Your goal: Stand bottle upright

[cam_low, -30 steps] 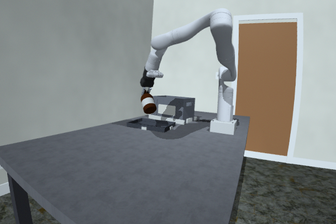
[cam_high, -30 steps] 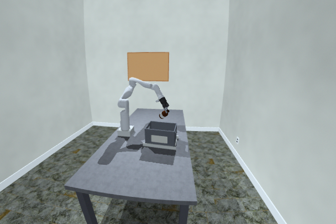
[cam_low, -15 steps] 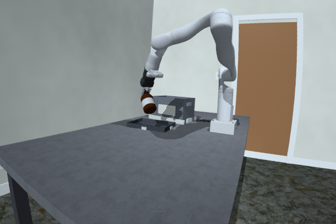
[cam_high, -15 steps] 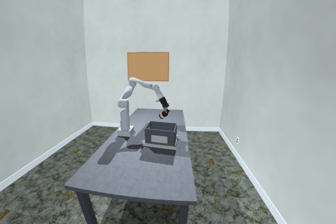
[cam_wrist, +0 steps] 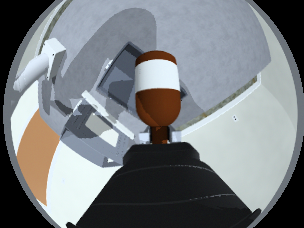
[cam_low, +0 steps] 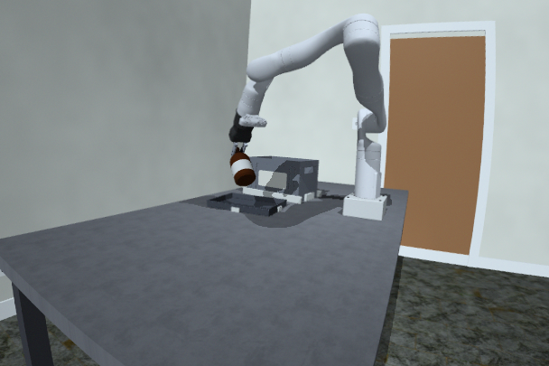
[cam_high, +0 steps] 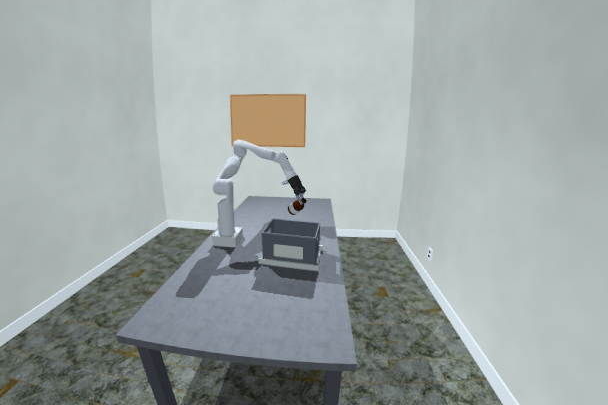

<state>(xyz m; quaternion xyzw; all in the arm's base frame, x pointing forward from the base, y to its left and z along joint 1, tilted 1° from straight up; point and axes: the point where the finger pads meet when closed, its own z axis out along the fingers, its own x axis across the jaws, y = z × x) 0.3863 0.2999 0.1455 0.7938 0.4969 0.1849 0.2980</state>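
My hand is 3 cm past the bottle, 2 cm to the right of it and 4 cm above it. Also, from my hand: tray 1 cm behind, 5 cm to the right, 19 cm below; then crate 3 cm ahead, 34 cm to the right, 12 cm below.
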